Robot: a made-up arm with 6 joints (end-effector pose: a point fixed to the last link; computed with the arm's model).
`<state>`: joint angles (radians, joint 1 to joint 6).
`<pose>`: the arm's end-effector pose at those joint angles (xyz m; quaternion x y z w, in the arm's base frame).
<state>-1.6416 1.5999 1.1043 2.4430 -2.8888 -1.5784</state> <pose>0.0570 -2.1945 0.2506 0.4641 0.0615 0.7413 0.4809</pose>
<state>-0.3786 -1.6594 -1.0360 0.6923 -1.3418 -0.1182</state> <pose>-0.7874 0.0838 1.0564 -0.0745 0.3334 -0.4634 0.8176</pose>
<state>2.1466 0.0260 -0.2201 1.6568 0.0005 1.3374</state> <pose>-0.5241 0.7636 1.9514 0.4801 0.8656 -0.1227 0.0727</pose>
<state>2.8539 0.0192 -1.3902 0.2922 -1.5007 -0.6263</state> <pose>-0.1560 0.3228 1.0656 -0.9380 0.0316 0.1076 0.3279</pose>
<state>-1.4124 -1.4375 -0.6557 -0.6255 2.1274 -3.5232</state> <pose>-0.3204 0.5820 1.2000 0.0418 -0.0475 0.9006 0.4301</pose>
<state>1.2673 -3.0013 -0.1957 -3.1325 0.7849 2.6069</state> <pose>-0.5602 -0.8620 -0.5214 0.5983 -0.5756 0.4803 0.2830</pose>
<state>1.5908 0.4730 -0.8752 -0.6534 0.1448 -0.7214</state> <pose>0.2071 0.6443 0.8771 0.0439 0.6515 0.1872 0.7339</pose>
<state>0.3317 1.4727 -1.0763 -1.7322 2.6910 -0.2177</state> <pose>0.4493 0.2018 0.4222 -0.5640 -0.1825 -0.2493 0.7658</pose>
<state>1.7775 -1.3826 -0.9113 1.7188 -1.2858 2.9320</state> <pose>0.1033 -0.6916 1.4199 0.8789 0.1195 0.2009 0.4159</pose>
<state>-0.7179 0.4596 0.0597 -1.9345 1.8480 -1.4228</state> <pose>1.0303 -0.7690 1.1815 -0.2419 0.9127 0.3283 0.0273</pose>
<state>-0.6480 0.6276 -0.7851 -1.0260 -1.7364 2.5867</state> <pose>0.4673 -0.5338 0.7573 0.1805 0.1109 0.6669 0.7144</pose>
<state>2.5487 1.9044 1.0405 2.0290 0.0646 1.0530</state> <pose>-1.7434 1.0269 -0.3906 0.2503 0.8656 -0.1635 0.4018</pose>
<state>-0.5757 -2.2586 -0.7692 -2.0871 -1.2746 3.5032</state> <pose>-0.5438 0.5160 0.5040 -0.7341 -0.6434 -0.2170 0.0083</pose>
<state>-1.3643 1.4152 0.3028 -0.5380 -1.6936 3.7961</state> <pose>0.0924 -1.6011 -0.0773 -0.4200 -0.1454 0.5603 0.6990</pose>
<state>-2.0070 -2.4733 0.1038 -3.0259 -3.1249 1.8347</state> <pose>0.8997 1.2788 -0.0445 0.5197 -0.4107 -0.7120 0.2328</pose>
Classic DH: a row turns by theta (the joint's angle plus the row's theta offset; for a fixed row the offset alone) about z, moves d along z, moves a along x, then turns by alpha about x. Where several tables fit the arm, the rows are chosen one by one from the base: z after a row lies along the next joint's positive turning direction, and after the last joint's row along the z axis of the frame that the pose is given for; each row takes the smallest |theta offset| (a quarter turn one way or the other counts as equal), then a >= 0, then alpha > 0; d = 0 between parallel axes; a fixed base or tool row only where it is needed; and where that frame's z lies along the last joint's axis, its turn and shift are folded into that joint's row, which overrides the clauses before.
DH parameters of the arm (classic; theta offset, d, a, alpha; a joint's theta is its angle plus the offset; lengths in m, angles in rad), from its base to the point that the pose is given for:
joint 1: 0 0.537 0 -1.5708
joint 2: -1.5708 0 1.354 3.1416
joint 3: 0 0 0 -1.5708
joint 4: 0 -0.849 0 1.5708
joint 5: 0 0.277 0 -1.5708
joint 6: 1.5708 0 0 1.5708
tool (fixed): -1.5708 0 0 0

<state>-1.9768 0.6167 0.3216 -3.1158 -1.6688 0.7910</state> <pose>-0.3749 -1.5731 1.3878 0.1952 -0.7225 0.0698 0.6596</pose>
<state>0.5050 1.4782 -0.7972 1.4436 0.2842 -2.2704</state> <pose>0.8988 0.4567 -0.1626 0.0713 0.8855 -0.2083 0.4092</pose>
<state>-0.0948 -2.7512 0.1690 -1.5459 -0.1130 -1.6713</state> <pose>-1.2776 0.1146 -0.2585 0.1157 0.0383 0.9876 0.0988</pose>
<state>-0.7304 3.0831 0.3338 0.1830 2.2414 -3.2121</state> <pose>-0.6928 0.2548 -1.1858 -0.9138 0.3000 0.1972 0.1898</pose>
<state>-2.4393 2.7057 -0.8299 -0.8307 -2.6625 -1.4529</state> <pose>-0.0186 0.2290 -0.1756 0.1939 -0.2845 -0.8170 0.4626</pose>
